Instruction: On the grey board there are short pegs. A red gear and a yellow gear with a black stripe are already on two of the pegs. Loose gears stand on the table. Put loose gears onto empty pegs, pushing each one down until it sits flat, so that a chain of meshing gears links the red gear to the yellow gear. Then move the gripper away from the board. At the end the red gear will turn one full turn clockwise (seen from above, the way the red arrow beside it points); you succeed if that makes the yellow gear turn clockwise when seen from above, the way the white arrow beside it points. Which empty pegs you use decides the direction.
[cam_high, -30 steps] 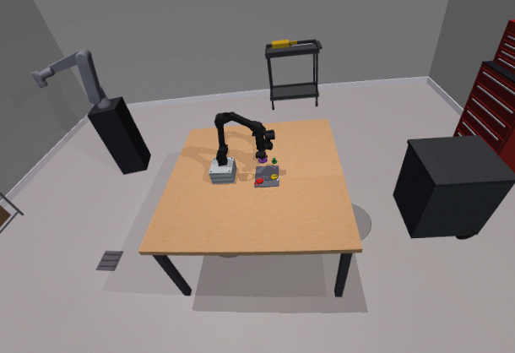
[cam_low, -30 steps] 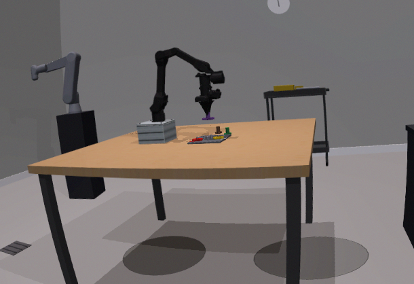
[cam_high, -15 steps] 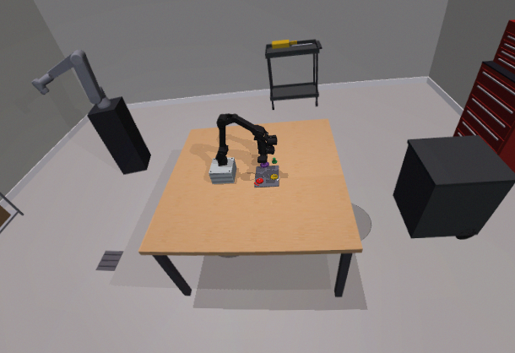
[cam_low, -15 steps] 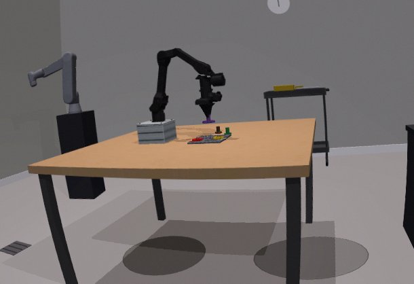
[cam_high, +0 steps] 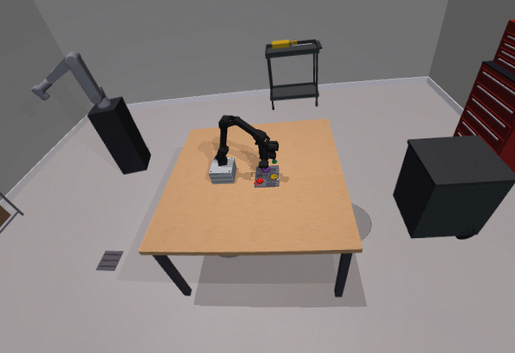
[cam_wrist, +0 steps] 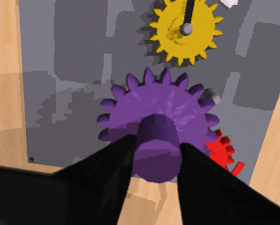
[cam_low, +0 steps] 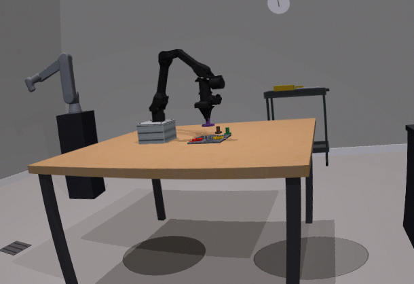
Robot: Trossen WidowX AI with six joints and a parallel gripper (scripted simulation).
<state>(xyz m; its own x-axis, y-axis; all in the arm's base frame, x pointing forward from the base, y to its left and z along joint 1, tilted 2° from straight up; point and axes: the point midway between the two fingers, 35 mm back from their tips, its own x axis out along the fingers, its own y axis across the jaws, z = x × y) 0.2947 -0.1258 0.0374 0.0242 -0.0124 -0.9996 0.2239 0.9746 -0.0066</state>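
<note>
My gripper tip is now 90 mm above the red gear, 60 mm past it and 40 mm to the left of it. From my gripper tip the other things lie so: purple gear 10 mm below; green gear 140 mm to the left, 80 mm below, 80 mm ahead; grey board 100 mm below, 10 mm to the left.
</note>
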